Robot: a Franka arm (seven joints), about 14 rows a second.
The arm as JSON. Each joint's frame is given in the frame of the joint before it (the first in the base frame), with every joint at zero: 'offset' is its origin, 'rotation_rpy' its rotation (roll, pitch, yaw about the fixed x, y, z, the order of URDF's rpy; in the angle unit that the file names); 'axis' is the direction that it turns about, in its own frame. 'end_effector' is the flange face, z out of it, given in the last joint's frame.
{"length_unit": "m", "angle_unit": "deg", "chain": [
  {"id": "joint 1", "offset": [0.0, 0.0, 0.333], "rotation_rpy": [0.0, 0.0, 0.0], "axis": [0.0, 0.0, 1.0]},
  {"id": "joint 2", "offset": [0.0, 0.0, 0.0], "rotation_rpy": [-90.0, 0.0, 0.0], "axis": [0.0, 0.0, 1.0]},
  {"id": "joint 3", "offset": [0.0, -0.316, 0.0], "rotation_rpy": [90.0, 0.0, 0.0], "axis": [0.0, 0.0, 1.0]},
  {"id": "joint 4", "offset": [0.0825, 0.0, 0.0], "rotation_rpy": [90.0, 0.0, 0.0], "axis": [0.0, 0.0, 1.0]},
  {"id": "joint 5", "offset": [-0.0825, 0.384, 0.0], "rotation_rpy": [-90.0, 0.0, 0.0], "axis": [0.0, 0.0, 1.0]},
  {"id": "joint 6", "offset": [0.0, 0.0, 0.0], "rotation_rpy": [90.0, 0.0, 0.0], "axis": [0.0, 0.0, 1.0]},
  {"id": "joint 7", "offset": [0.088, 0.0, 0.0], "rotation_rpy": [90.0, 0.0, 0.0], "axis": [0.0, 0.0, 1.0]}
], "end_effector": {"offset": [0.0, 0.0, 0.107], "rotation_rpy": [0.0, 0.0, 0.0]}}
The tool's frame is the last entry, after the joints.
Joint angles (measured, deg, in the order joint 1, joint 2, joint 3, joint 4, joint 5, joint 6, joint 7), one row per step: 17.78, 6.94, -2.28, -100.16, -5.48, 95.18, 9.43; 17.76, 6.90, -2.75, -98.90, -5.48, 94.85, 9.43; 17.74, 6.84, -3.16, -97.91, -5.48, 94.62, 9.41; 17.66, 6.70, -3.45, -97.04, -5.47, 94.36, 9.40; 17.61, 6.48, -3.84, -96.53, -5.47, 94.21, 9.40; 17.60, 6.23, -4.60, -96.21, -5.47, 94.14, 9.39; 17.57, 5.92, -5.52, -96.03, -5.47, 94.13, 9.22; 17.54, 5.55, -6.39, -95.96, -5.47, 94.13, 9.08; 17.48, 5.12, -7.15, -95.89, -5.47, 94.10, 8.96; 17.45, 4.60, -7.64, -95.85, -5.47, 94.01, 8.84
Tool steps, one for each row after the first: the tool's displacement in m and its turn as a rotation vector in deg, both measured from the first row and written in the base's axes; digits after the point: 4 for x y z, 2 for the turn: 0.0036, -0.0039, 0.0101, 0.20, -0.96, -0.51; 0.0064, -0.0075, 0.0184, 0.36, -1.76, -0.94; 0.0082, -0.0108, 0.0265, 0.53, -2.50, -1.32; 0.0094, -0.0150, 0.0327, 0.63, -3.07, -1.77; 0.0107, -0.0224, 0.0378, 0.67, -3.58, -2.52; 0.0120, -0.0317, 0.0425, 0.71, -4.05, -3.30; 0.0125, -0.0407, 0.0469, 0.76, -4.49, -4.06; 0.0126, -0.0490, 0.0518, 0.83, -4.94, -4.76; 0.0115, -0.0546, 0.0573, 0.95, -5.39, -5.17
